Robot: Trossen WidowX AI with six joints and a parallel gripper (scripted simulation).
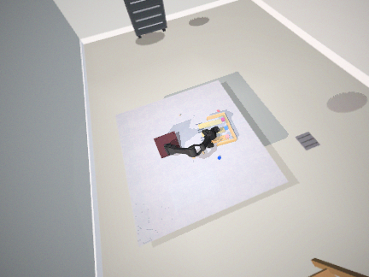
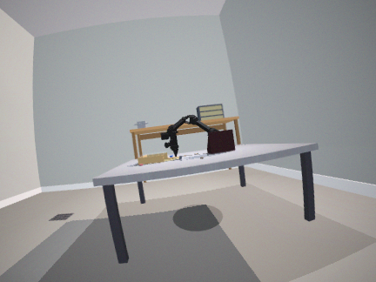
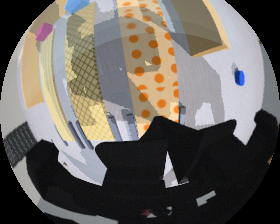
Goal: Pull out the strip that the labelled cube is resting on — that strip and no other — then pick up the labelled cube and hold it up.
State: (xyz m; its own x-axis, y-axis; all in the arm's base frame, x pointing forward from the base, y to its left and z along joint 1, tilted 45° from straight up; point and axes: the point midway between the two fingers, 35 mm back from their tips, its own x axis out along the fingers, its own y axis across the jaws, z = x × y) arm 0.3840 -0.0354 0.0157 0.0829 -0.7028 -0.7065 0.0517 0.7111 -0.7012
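Now: the orange dotted strip 9 cm ahead of my gripper tip. The rest, counted from my gripper tip: blue piece (5 cm ahead, 19 cm to the right); pale cube marked k (20 cm ahead, 1 cm to the right, 1 cm above).
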